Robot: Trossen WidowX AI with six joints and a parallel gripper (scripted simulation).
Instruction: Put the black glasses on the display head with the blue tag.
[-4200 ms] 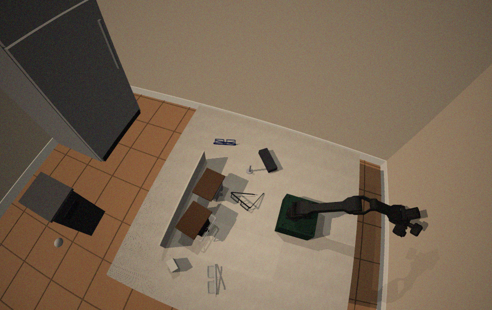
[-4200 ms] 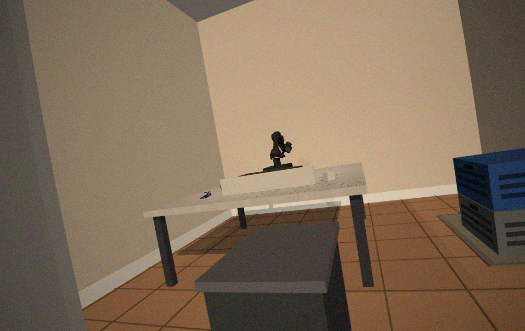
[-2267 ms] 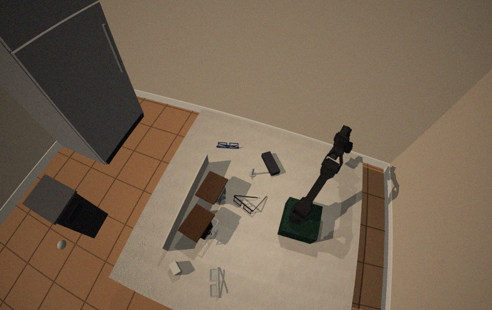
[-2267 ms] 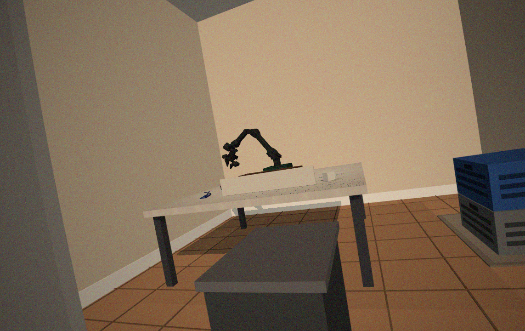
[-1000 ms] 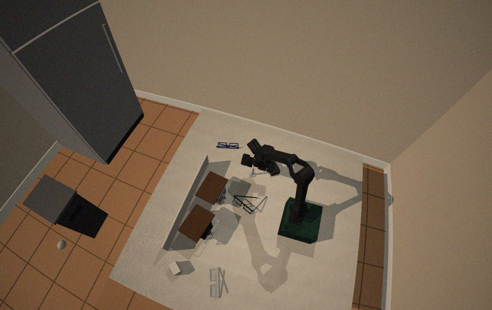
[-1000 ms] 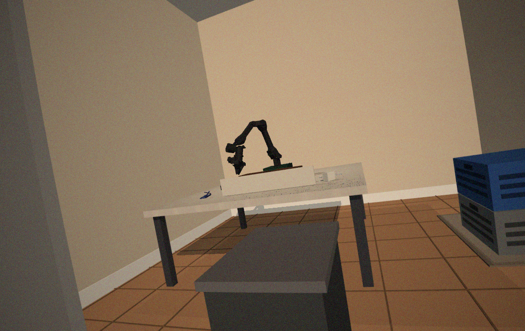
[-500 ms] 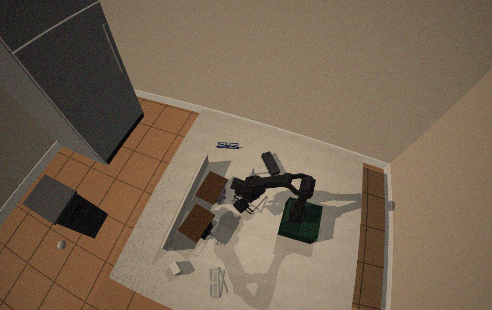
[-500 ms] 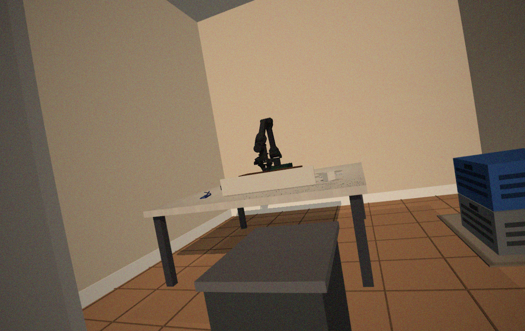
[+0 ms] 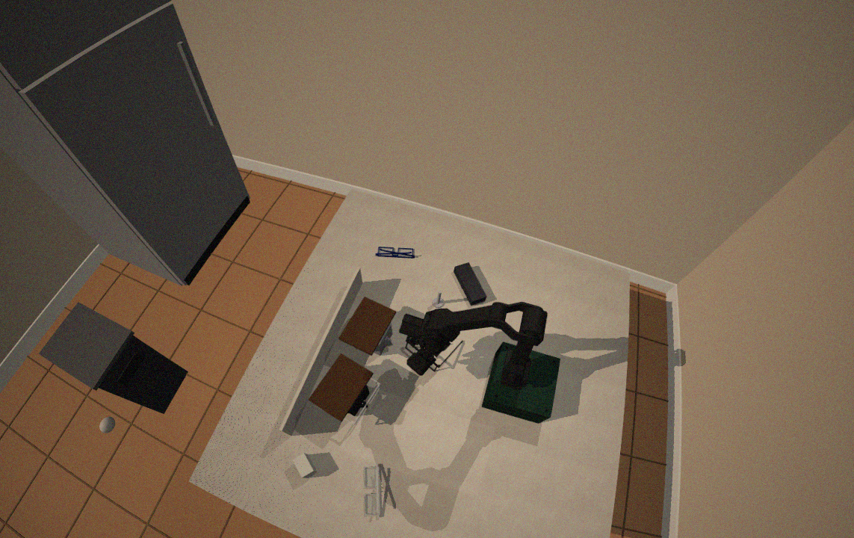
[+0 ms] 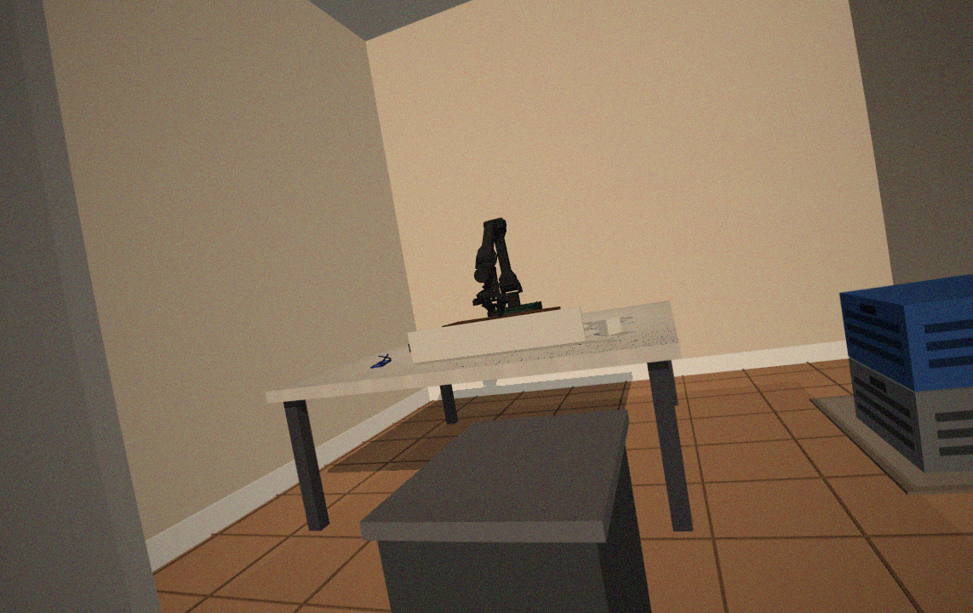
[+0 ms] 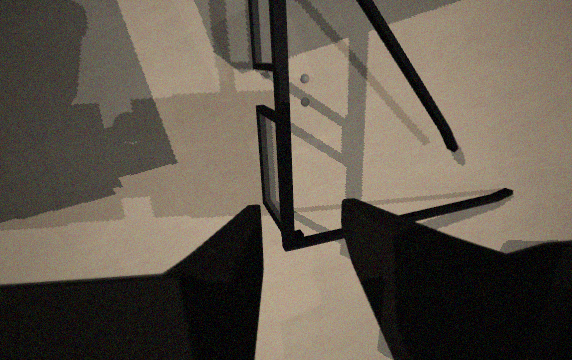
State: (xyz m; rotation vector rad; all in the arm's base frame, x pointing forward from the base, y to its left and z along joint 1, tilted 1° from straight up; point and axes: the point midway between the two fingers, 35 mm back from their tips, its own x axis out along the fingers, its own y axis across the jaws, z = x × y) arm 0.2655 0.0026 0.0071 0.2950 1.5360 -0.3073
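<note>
My gripper tip is 50 mm short of the small grey stand, 230 mm to the left of it and 50 mm above it. Round my gripper tip: white backboard (340 mm ahead, 90 mm to the left, 20 mm below); white cube (250 mm ahead, 460 mm to the left, 50 mm below); dark case (40 mm behind, 340 mm to the right, 60 mm below).
</note>
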